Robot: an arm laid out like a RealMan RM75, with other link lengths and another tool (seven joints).
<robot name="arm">
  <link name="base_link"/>
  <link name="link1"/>
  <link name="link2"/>
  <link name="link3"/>
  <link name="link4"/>
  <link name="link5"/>
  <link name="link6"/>
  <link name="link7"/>
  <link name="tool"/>
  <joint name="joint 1" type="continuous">
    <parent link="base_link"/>
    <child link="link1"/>
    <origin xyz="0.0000 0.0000 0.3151" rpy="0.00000 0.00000 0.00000"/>
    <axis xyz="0 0 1"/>
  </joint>
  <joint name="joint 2" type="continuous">
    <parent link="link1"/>
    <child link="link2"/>
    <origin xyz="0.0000 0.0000 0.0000" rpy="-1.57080 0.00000 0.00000"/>
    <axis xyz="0 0 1"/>
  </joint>
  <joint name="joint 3" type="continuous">
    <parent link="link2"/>
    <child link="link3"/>
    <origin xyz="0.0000 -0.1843 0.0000" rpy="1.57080 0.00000 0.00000"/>
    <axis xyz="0 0 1"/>
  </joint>
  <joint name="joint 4" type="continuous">
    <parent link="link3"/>
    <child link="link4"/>
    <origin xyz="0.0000 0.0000 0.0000" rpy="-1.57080 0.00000 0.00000"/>
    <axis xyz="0 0 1"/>
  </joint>
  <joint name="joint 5" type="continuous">
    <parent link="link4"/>
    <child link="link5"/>
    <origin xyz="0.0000 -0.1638 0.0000" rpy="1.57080 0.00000 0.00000"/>
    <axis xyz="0 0 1"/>
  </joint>
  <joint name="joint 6" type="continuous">
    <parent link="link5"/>
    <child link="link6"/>
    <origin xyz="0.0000 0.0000 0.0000" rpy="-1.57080 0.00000 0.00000"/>
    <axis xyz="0 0 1"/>
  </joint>
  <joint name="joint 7" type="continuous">
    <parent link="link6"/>
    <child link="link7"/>
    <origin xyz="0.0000 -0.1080 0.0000" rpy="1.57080 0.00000 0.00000"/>
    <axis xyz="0 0 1"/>
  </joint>
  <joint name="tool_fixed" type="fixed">
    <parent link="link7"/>
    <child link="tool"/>
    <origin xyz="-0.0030 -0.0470 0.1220" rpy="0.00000 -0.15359 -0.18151"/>
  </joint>
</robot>
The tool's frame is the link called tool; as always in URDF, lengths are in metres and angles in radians. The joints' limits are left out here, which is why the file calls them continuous.
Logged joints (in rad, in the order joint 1, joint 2, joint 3, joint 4, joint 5, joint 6, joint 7), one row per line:
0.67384 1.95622 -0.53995 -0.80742 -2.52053 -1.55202 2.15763
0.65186 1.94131 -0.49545 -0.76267 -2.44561 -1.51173 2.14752
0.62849 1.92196 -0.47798 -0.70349 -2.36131 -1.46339 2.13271
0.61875 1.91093 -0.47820 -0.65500 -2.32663 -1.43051 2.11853
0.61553 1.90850 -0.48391 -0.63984 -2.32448 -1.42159 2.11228
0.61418 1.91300 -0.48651 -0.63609 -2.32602 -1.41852 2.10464
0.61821 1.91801 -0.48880 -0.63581 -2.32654 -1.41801 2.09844
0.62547 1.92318 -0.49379 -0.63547 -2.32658 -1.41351 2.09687
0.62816 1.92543 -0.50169 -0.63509 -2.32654 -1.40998 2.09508
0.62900 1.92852 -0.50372 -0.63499 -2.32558 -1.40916 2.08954
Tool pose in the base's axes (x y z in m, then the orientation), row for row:
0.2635 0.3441 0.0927 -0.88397 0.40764 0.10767 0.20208
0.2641 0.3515 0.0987 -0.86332 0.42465 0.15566 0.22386
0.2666 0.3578 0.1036 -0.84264 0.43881 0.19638 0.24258
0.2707 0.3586 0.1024 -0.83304 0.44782 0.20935 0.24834
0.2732 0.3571 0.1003 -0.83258 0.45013 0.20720 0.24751
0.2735 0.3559 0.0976 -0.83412 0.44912 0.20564 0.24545
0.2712 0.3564 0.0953 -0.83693 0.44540 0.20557 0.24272
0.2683 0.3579 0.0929 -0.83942 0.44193 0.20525 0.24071
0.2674 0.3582 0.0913 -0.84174 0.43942 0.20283 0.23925
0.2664 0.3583 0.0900 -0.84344 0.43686 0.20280 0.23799
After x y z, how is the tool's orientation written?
As a quaternion, x y z w.
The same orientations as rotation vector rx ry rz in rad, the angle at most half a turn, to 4 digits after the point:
-2.4683 1.1382 0.3006
-2.3829 1.1721 0.4296
-2.3031 1.1993 0.5367
-2.2701 1.2203 0.5705
-2.2698 1.2271 0.5649
-2.2764 1.2257 0.5612
-2.2873 1.2173 0.5618
-2.2965 1.2091 0.5615
-2.3046 1.2031 0.5553
-2.3108 1.1969 0.5556

